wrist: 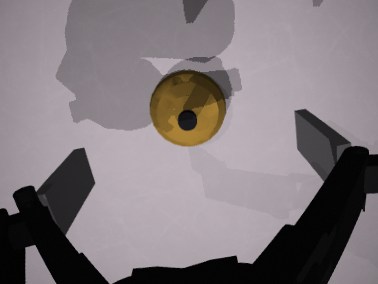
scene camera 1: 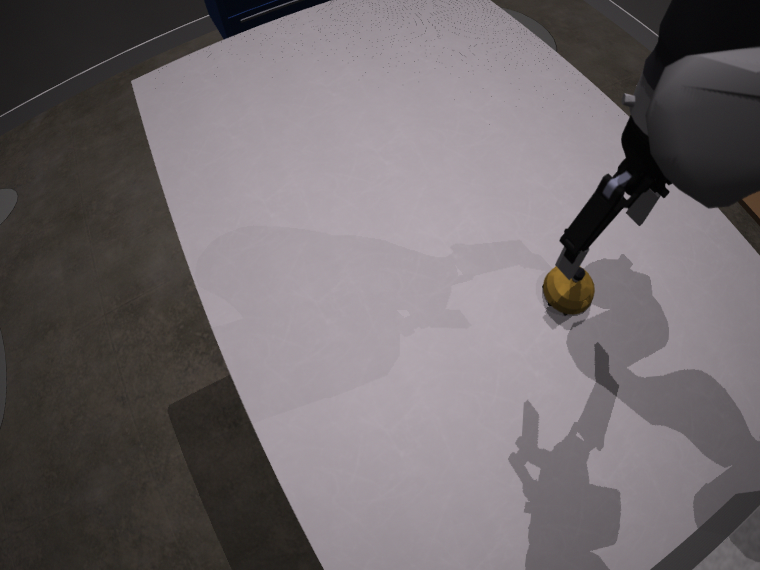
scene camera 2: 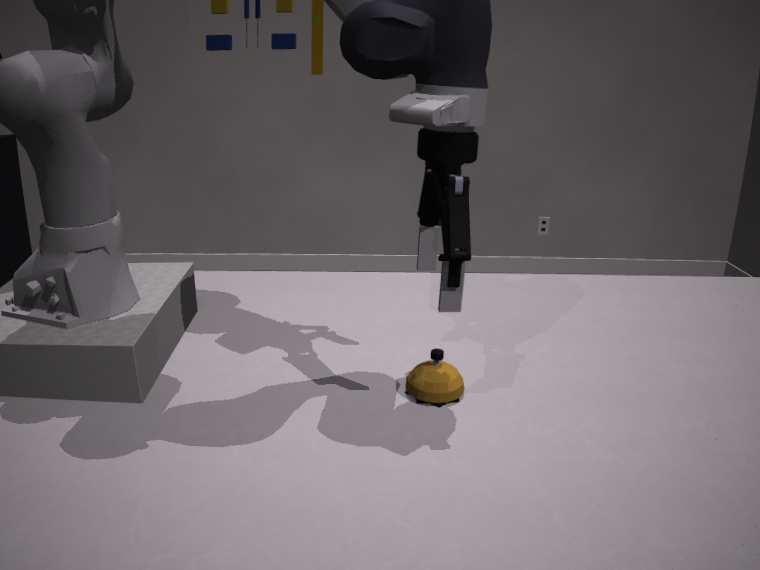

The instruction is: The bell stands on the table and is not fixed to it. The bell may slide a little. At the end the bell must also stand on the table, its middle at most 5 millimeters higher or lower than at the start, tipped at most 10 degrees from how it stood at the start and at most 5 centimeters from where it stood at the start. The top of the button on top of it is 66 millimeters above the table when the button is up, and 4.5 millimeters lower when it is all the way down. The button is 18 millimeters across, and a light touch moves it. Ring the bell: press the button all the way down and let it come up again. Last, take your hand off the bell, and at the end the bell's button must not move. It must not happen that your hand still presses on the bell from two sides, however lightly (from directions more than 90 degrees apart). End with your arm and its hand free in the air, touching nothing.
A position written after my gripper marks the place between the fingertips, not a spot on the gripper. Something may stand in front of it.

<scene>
In view: my gripper point(scene camera 2: 436, 288) and a bell point(scene camera 2: 429, 383).
The bell shows as well in the wrist view point(wrist: 185, 90) and in scene camera 1 point(scene camera 1: 572, 297). My gripper also shows in the wrist view point(wrist: 190, 148) and in scene camera 1 point(scene camera 1: 601, 243).
</scene>
